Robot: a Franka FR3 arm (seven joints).
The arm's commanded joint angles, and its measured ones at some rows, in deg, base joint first. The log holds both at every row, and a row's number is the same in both.
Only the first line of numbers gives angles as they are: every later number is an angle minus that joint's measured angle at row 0.
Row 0, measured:
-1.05 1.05 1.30 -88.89 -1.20 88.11 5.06
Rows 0 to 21, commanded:
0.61 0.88 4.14 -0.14 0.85 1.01 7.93
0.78 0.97 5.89 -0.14 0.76 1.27 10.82
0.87 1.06 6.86 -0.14 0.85 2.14 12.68
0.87 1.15 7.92 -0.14 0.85 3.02 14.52
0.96 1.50 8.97 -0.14 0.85 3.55 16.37
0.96 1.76 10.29 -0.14 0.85 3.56 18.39
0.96 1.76 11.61 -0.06 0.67 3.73 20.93
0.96 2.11 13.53 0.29 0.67 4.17 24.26
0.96 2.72 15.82 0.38 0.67 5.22 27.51
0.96 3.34 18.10 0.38 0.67 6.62 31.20
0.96 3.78 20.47 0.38 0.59 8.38 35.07
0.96 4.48 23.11 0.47 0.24 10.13 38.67
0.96 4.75 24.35 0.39 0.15 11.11 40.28
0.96 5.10 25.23 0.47 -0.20 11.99 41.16
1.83 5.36 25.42 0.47 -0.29 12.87 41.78
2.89 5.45 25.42 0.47 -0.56 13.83 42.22
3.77 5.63 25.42 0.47 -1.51 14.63 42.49
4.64 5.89 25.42 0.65 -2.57 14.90 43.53
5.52 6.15 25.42 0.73 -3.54 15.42 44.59
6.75 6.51 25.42 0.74 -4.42 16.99 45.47
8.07 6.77 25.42 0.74 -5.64 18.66 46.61
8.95 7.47 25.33 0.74 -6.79 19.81 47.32
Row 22, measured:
5.73 5.69 25.51 0.08 -3.18 16.27 43.80
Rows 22 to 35, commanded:
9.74 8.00 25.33 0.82 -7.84 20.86 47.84
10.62 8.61 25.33 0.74 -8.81 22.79 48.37
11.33 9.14 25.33 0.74 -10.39 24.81 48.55
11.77 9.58 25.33 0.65 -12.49 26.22 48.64
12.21 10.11 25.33 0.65 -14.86 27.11 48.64
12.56 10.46 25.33 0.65 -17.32 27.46 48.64
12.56 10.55 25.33 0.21 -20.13 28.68 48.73
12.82 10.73 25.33 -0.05 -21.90 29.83 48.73
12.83 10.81 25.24 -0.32 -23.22 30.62 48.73
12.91 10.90 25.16 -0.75 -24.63 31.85 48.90
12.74 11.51 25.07 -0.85 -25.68 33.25 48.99
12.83 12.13 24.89 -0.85 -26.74 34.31 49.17
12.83 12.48 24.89 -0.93 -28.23 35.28 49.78
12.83 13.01 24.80 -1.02 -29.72 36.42 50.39
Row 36, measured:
12.42 11.78 25.30 -0.13 -25.41 32.49 47.96
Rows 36 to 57, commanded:
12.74 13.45 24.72 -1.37 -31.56 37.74 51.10
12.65 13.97 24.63 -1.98 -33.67 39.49 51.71
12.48 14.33 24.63 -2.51 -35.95 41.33 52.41
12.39 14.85 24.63 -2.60 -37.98 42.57 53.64
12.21 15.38 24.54 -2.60 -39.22 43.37 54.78
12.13 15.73 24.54 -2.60 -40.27 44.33 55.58
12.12 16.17 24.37 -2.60 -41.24 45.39 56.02
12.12 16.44 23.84 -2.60 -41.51 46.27 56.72
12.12 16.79 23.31 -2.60 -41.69 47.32 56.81
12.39 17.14 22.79 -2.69 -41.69 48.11 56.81
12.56 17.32 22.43 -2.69 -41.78 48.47 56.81
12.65 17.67 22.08 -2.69 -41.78 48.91 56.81
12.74 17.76 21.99 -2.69 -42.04 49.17 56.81
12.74 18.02 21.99 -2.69 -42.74 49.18 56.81
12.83 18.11 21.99 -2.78 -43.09 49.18 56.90
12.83 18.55 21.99 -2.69 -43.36 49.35 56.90
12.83 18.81 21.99 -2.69 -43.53 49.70 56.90
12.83 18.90 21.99 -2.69 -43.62 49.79 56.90
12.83 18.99 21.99 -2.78 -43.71 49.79 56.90
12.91 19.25 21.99 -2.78 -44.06 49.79 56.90
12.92 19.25 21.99 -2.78 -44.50 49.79 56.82
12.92 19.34 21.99 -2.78 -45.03 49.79 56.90
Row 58, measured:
12.57 18.94 22.43 -2.35 -42.55 48.29 55.03
